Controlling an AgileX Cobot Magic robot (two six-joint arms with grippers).
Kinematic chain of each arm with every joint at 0, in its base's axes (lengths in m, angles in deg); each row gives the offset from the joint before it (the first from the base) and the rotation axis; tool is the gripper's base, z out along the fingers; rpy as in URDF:
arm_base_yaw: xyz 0 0 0.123 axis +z
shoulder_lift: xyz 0 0 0 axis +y
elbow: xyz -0.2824 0 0.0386 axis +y
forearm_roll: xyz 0.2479 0 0.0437 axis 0.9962 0 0.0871
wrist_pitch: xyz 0 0 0 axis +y
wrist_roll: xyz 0.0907 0 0.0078 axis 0.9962 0 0.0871
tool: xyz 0 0 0 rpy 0 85 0
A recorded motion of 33 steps. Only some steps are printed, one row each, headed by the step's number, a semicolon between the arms.
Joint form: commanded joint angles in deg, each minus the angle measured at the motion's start. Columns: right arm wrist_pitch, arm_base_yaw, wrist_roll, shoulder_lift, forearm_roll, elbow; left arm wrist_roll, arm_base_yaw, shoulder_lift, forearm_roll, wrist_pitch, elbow.
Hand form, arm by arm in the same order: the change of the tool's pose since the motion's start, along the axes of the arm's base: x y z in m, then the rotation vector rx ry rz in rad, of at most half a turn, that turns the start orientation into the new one. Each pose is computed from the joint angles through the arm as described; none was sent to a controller.
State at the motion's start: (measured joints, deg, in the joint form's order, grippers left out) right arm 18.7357 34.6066 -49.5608 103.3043 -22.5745 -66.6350; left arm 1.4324 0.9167 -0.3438 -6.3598 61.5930 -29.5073
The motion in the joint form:
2: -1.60 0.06 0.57 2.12 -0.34 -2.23; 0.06 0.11 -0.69 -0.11 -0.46 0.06
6: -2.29 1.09 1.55 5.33 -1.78 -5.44; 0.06 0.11 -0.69 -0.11 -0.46 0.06
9: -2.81 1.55 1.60 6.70 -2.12 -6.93; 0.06 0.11 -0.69 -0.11 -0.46 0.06
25: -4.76 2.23 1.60 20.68 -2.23 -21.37; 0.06 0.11 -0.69 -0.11 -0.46 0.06
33: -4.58 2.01 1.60 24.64 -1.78 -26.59; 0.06 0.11 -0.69 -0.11 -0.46 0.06
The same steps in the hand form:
2: 0.0092 0.0078 -0.0019 0.0223 -0.0197 0.0060; -0.0014 -0.0002 0.0003 -0.0008 -0.0191 0.0011
6: 0.0178 0.0226 -0.0077 0.0240 -0.0343 0.0290; -0.0014 -0.0002 0.0003 -0.0008 -0.0191 0.0011
9: 0.0215 0.0297 -0.0097 0.0282 -0.0441 0.0427; -0.0014 -0.0002 0.0003 -0.0008 -0.0191 0.0011
25: 0.0664 0.0710 -0.0450 0.0560 -0.0722 0.0675; -0.0014 -0.0002 0.0003 -0.0008 -0.0191 0.0011
33: 0.0816 0.0801 -0.0524 0.0716 -0.0847 0.0584; -0.0014 -0.0002 0.0003 -0.0008 -0.0191 0.0011

